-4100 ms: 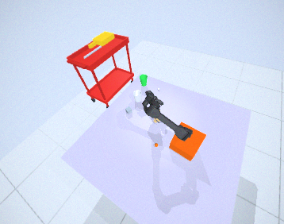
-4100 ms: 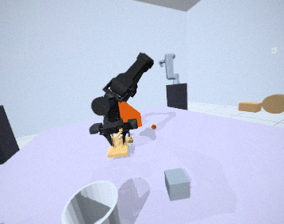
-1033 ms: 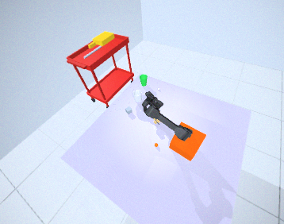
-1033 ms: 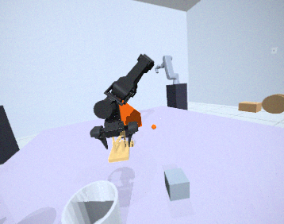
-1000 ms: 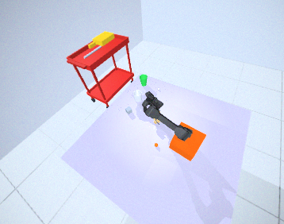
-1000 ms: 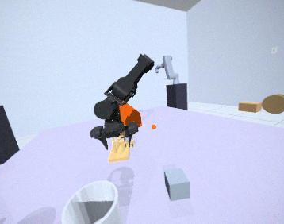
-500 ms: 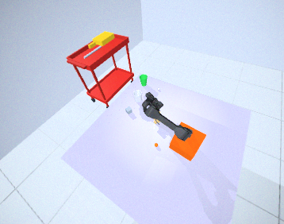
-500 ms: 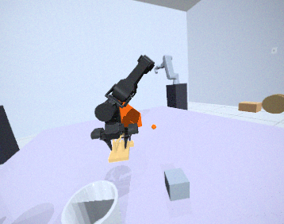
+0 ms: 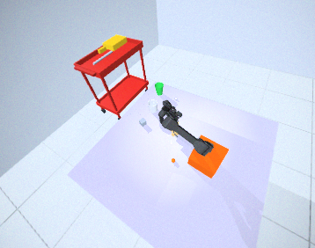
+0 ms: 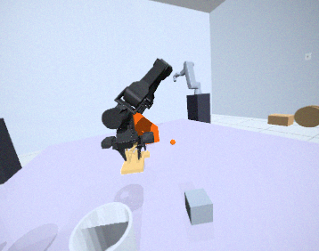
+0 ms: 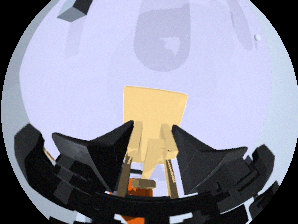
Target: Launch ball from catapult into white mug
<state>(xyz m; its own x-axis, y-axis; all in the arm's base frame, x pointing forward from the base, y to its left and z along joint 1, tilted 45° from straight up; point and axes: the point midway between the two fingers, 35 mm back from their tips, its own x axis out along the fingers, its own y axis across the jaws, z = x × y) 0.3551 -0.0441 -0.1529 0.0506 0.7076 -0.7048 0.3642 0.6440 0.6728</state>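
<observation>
Now: gripper tip 16 cm past the orange ball, 27 cm to the right of it and 4 cm above it. From my gripper tip the other things lie so: wooden catapult: 6 cm behind, 4 cm to the left, 2 cm above; grey cube: 26 cm ahead, 9 cm to the left, 3 cm below; white mug: 28 cm ahead, 11 cm to the right, 3 cm below.
</observation>
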